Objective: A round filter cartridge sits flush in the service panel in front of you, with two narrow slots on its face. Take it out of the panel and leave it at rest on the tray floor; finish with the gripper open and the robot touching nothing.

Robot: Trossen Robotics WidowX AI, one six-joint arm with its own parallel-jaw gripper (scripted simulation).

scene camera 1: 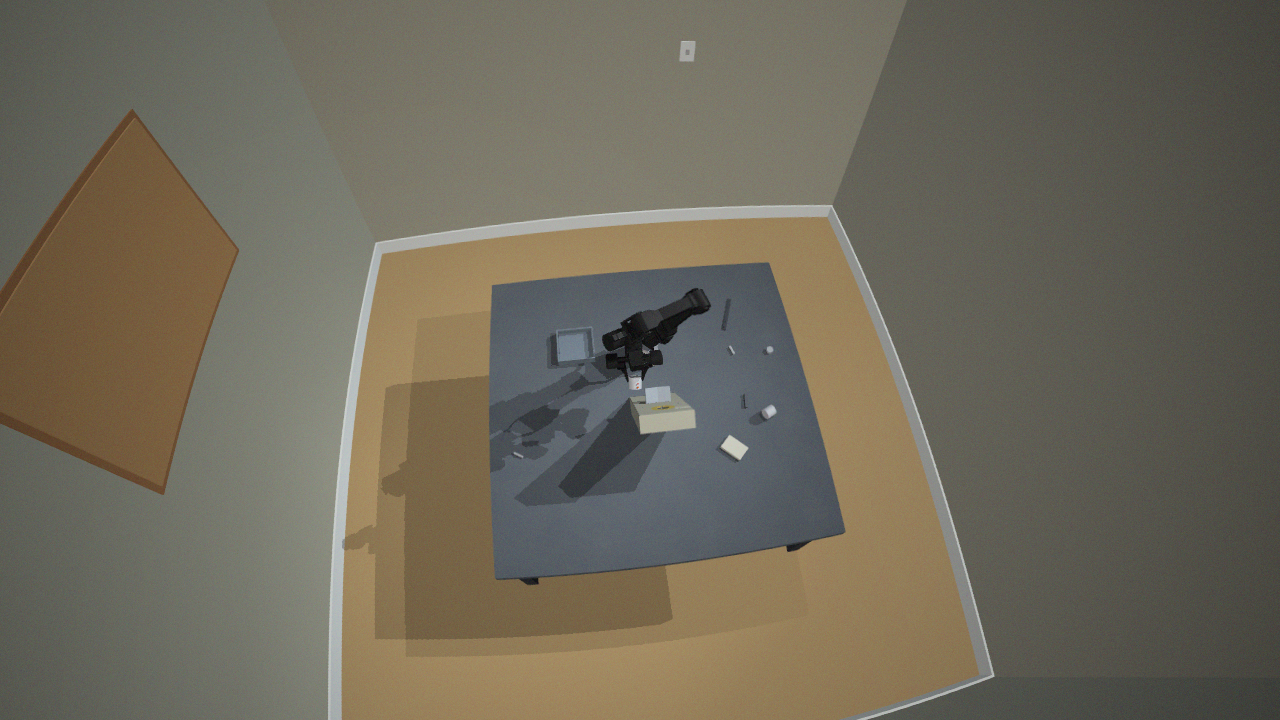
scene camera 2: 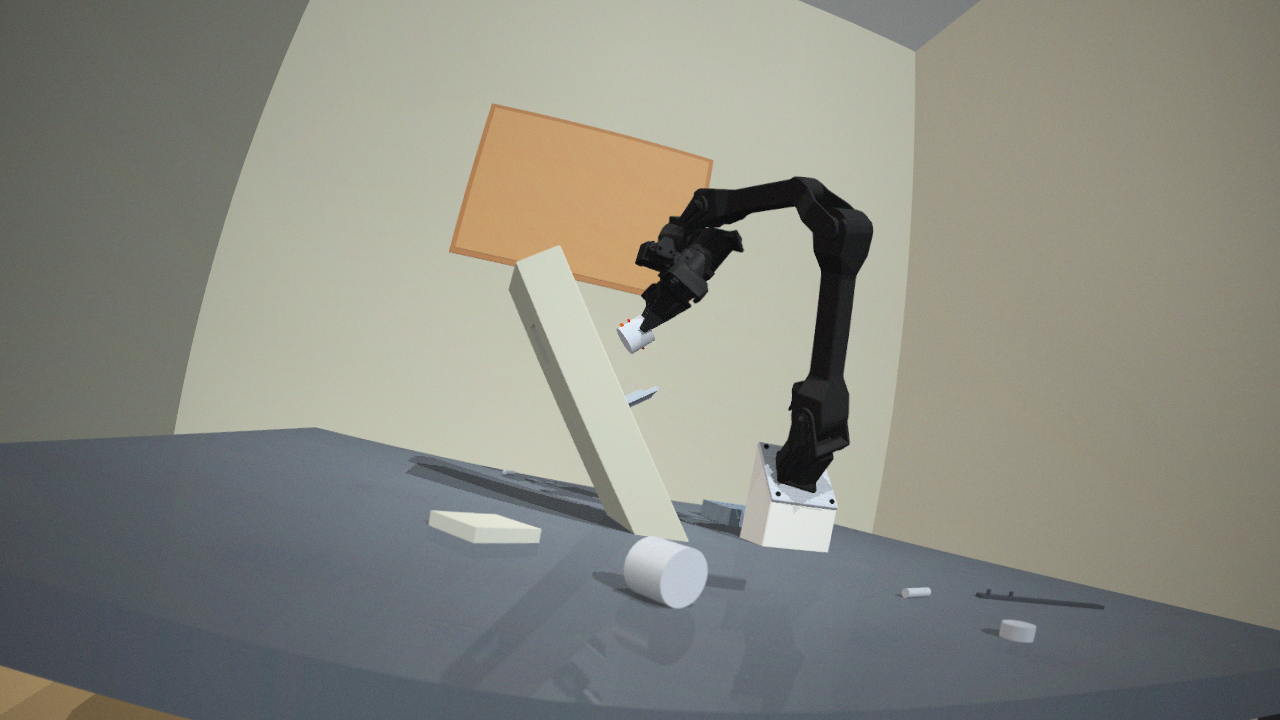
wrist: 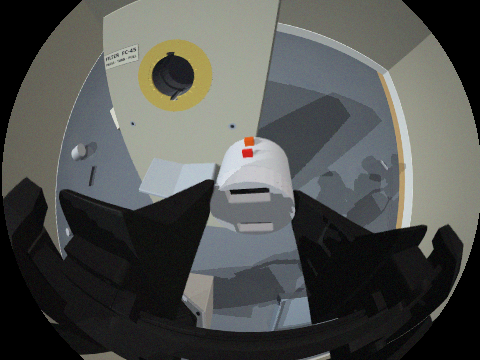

Path:
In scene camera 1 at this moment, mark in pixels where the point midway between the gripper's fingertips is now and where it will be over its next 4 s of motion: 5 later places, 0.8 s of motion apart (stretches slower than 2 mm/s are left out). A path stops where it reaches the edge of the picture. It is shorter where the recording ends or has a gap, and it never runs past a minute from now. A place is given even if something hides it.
My gripper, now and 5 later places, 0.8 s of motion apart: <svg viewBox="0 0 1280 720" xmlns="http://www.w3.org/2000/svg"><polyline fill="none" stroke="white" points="635,380 586,356 570,339 573,335 575,341 573,333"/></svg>

